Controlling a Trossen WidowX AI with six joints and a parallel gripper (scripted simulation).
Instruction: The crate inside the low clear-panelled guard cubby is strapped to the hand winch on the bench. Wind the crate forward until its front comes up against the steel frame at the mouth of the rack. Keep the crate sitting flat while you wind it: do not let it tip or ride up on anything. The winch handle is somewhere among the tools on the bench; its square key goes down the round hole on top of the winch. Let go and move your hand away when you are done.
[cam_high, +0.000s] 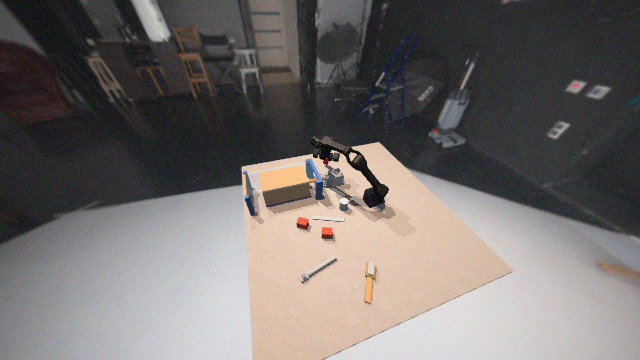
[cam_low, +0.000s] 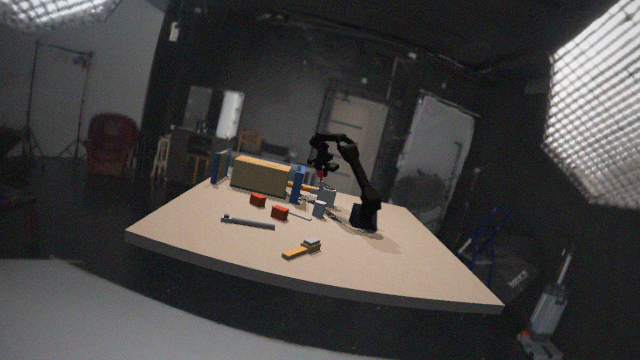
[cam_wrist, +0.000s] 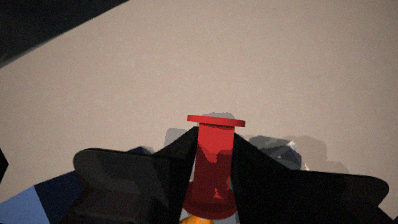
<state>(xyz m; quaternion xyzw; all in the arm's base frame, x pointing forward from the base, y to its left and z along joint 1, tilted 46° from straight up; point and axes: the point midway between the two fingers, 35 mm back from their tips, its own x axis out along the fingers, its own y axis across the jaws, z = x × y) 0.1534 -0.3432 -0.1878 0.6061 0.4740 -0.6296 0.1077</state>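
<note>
The winch handle lies 50 mm to the left of my gripper tip and 30 mm below it. From my gripper tip the other things lie so: grey winch 100 mm to the left, 100 mm below, 30 mm behind; red knob 10 mm to the left, 10 mm ahead; blue steel frame 140 mm ahead, 80 mm to the left, 30 mm below.
</note>
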